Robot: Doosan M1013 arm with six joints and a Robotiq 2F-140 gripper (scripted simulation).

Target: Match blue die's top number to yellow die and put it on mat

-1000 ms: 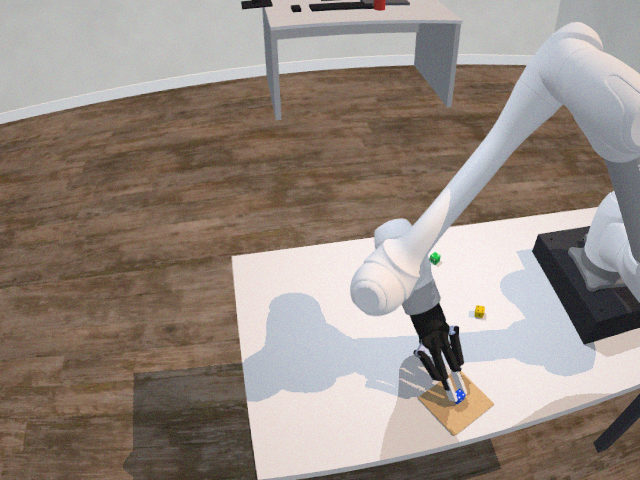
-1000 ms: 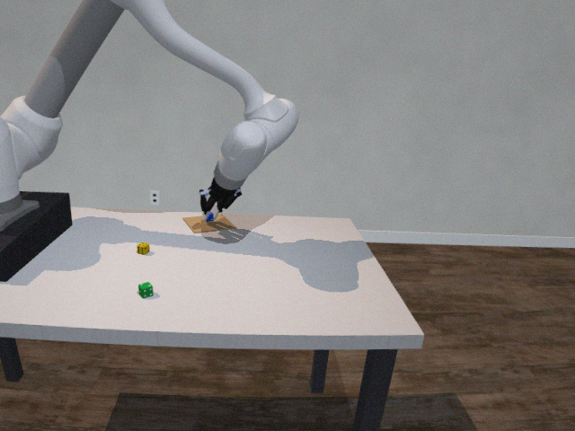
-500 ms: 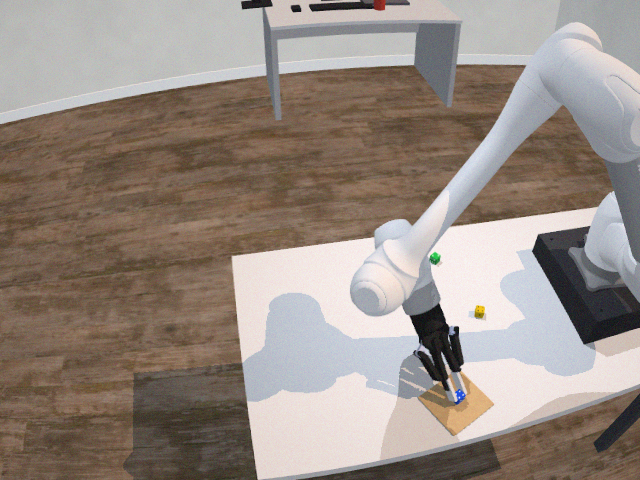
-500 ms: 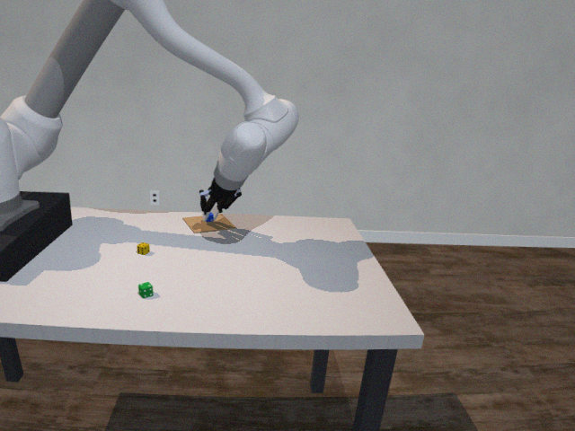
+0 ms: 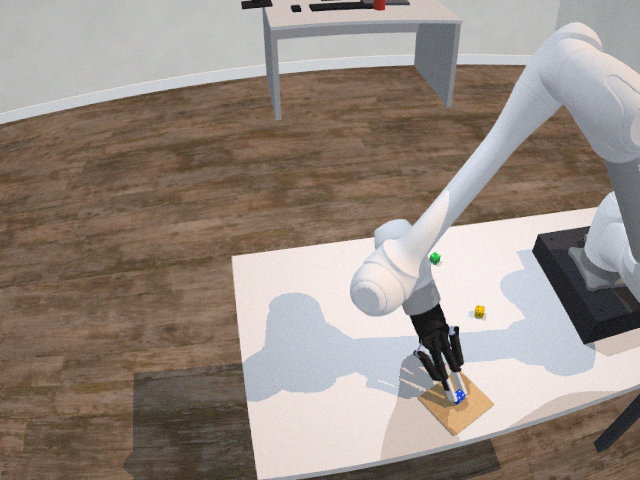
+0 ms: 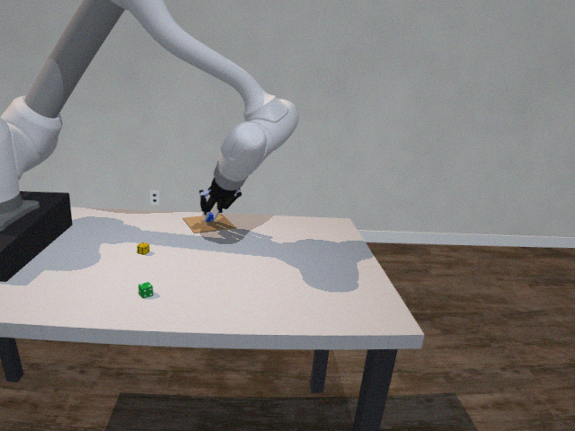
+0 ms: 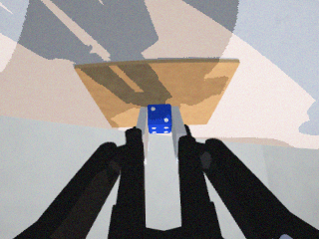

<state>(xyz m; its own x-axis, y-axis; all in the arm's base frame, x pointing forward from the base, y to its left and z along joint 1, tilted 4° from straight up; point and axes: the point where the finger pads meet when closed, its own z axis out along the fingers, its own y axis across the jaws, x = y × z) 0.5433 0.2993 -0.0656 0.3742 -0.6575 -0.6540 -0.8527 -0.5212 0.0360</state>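
Right now my hand is 20 mm to the right of the blue die, 20 mm above it and 10 mm past it. From my hand the other things lie so: yellow die: 250 mm to the right, 130 mm behind, 30 mm below; tan mat: 40 mm below, 20 mm to the left, 10 mm behind; green die: 460 mm to the right, 40 mm behind, 30 mm below.
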